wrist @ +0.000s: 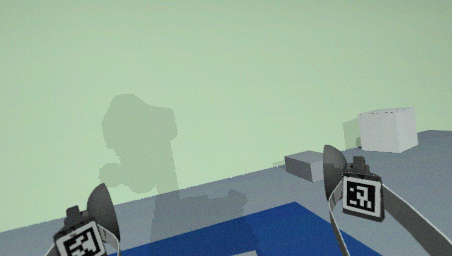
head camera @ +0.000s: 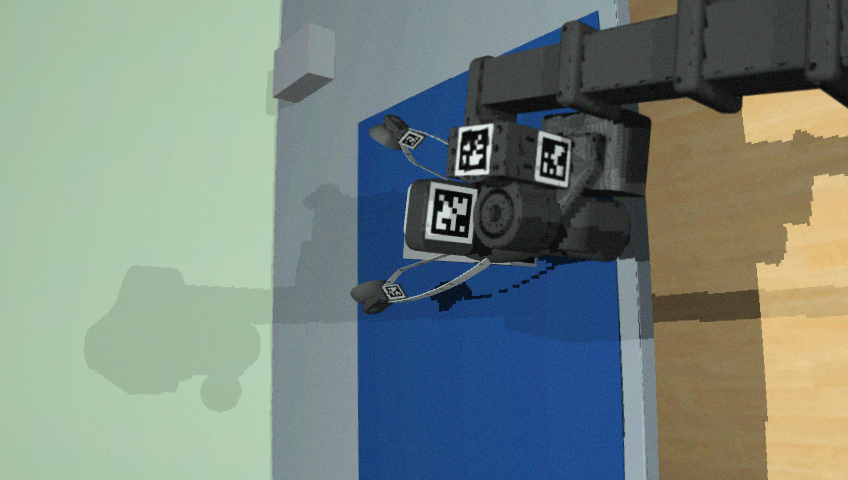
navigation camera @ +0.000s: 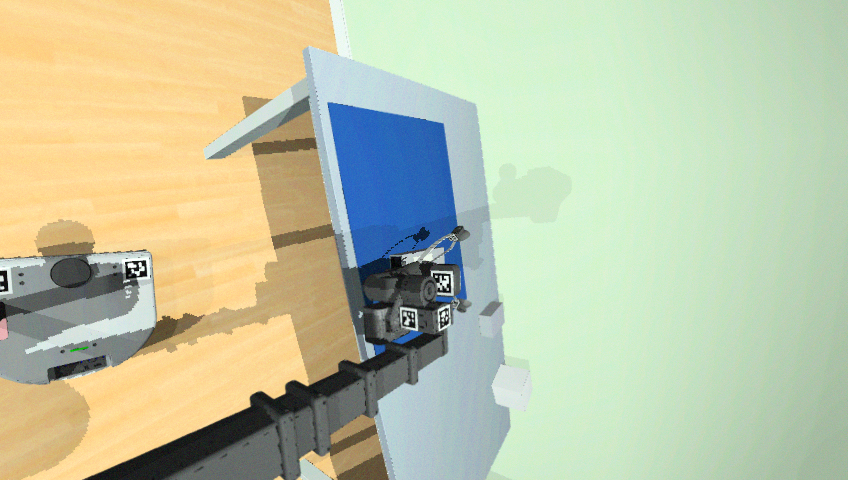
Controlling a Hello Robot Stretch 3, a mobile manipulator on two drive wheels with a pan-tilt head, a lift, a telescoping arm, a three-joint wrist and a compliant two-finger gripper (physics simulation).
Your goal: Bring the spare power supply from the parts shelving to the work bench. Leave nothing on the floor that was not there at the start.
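Note:
The spare power supply, a light grey box (head camera: 416, 257) (navigation camera: 411, 259) (wrist: 246, 254), lies on the blue mat (head camera: 487, 404) (navigation camera: 386, 166) (wrist: 280, 220) on the work bench (head camera: 315, 386) (navigation camera: 440, 416). The wrist and gripper body hide most of it in the head view; a small piece shows at the bottom of the wrist view. My gripper (head camera: 379, 214) (navigation camera: 462, 269) (wrist: 220, 183) is open, its fingers wide apart with nothing between the tips. It is above the box, with its fingertips beyond the box's wall-side end. The parts shelving does not show in these views.
A small grey block (head camera: 306, 62) (navigation camera: 490, 319) (wrist: 302, 165) and a white box (navigation camera: 511, 386) (wrist: 387, 130) stand at the bench's wall side. The green wall (head camera: 136, 148) (navigation camera: 684, 237) (wrist: 225, 75) is behind. A bench leg (navigation camera: 261, 121) reaches the wooden floor near my base (navigation camera: 119, 321).

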